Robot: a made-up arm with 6 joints.
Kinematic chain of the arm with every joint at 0, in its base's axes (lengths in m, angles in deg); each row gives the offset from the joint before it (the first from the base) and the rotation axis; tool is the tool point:
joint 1: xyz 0 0 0.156 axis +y
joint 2: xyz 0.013 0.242 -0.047 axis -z
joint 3: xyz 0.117 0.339 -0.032 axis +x
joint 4: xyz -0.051 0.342 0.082 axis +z
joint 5: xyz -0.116 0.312 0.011 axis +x
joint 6: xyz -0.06 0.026 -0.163 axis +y
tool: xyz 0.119 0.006 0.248
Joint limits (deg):
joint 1: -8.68..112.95
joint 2: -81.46..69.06
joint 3: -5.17..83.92
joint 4: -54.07..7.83
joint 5: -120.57..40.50
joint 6: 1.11..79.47
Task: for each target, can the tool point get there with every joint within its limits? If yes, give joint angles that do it. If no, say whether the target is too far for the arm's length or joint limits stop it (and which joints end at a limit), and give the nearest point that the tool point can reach.
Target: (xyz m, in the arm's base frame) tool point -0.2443 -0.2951 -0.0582
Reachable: no: joint limits stop it (at a limit: joint 1, joint 2, joint 3, joint 4, joint 5) | nearest point 0.1405 0.0959 -0.2367 | short by 0.577 m
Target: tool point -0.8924 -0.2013 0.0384
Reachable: no: joint limits stop it (at a limit: joint 1, joint 2, joint 4, joint 5, joint 6) | nearest point -0.9425 0.3616 0.0565 | short by 0.565 m
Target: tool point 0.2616 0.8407 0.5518
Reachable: yes | joints 30.94 -31.40 66.82 -37.19 -13.22 33.76
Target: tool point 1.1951 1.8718 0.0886
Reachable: no: too far | nearest point 0.7129 1.2033 0.0990 | short by 0.824 m
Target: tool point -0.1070 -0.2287 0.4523
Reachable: no: joint limits stop it (at a limit: joint 1, joint 2, joint 3, joint 5, joint 6) | nearest point 0.2167 0.1276 0.4665 | short by 0.482 m
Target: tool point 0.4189 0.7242 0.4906
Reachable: yes | joints 95.27 -56.98 52.69 -10.61 -102.84 53.16
